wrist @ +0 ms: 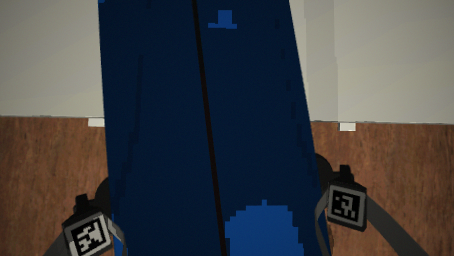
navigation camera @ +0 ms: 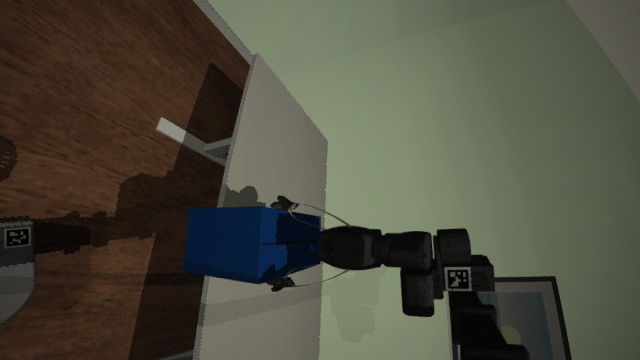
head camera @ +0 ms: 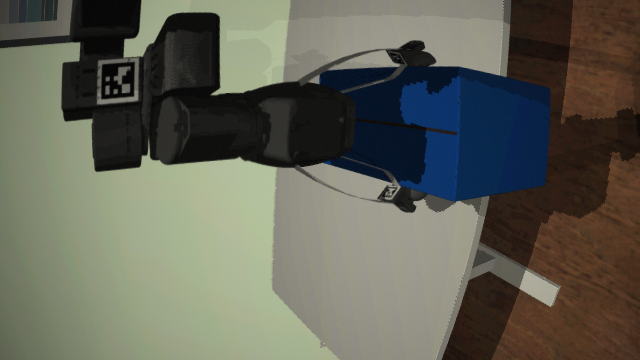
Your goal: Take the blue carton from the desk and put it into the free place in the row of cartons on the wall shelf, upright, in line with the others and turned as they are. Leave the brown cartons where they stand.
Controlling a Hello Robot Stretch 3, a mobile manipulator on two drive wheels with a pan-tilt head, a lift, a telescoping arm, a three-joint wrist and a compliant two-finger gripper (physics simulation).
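Frame: origin at the robot's base, x ahead, y left, z up, level; millimetres.
Where they show: gripper, fingertip midpoint: [wrist: 219, 183].
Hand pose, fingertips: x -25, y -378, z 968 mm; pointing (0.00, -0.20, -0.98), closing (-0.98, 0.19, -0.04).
Note:
After its pixels a point has its place.
The blue carton [head camera: 502, 135] {x -8, y -287, z 945 mm} [navigation camera: 222, 245] {x -13, y -285, z 935 mm} [wrist: 150, 125] {x 0, y -427, z 1011 mm} appears upright, with a dark seam along its top. My gripper [head camera: 417, 127] {x -25, y -378, z 968 mm} [navigation camera: 281, 244] {x -25, y -378, z 968 mm} [wrist: 219, 183] {x -25, y -378, z 968 mm} is shut on it, one fingertip pressed against each side near the top. In the head and navigation views the carton reaches across the front edge of the grey-white desk [head camera: 350, 250] {x 227, y -907, z 720 mm} [navigation camera: 280, 150] {x 276, y -815, z 720 mm} [wrist: 390, 60] {x -397, y -467, z 720 mm}, over the floor. Its underside is hidden, and its height relative to the desk top is hard to tell. The wall shelf and the brown cartons do not show in these views.
A pale green wall [head camera: 150, 250] {x 243, y -1387, z 1142 mm} [navigation camera: 425, 125] {x 443, y -1452, z 1353 mm} stands behind the desk. A framed picture [head camera: 30, 12] {x -457, y -1134, z 1499 mm} [navigation camera: 525, 300] {x -463, y -1132, z 1669 mm} hangs on it, near my arm. A desk foot [head camera: 542, 287] [navigation camera: 170, 127] sticks out over the brown wooden floor [head camera: 600, 225] {x 272, y -508, z 0 mm} [navigation camera: 100, 100] {x 580, y -392, z 0 mm}. Part of my base [navigation camera: 15, 280] {x -132, y -122, z 160 mm} shows in the navigation view.

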